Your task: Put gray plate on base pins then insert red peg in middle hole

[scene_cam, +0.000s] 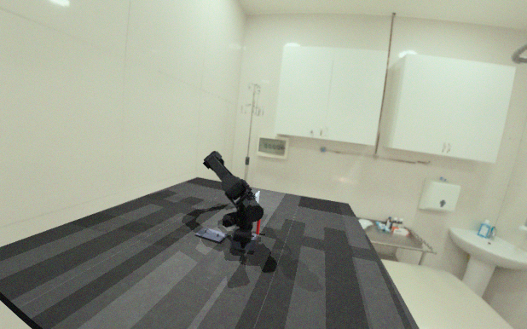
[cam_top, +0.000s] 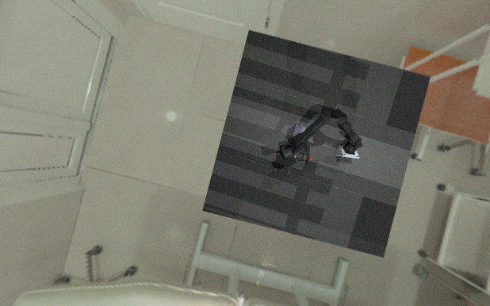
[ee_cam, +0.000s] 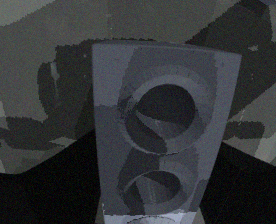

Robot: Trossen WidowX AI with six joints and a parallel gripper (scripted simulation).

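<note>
Now: the base 30 mm behind my gripper tip and 150 mm to the right of it. From my gripper tip the other things lie so: red peg: 120 mm behind, 30 mm to the left, 30 mm above; gray plate: 30 mm above.
</note>
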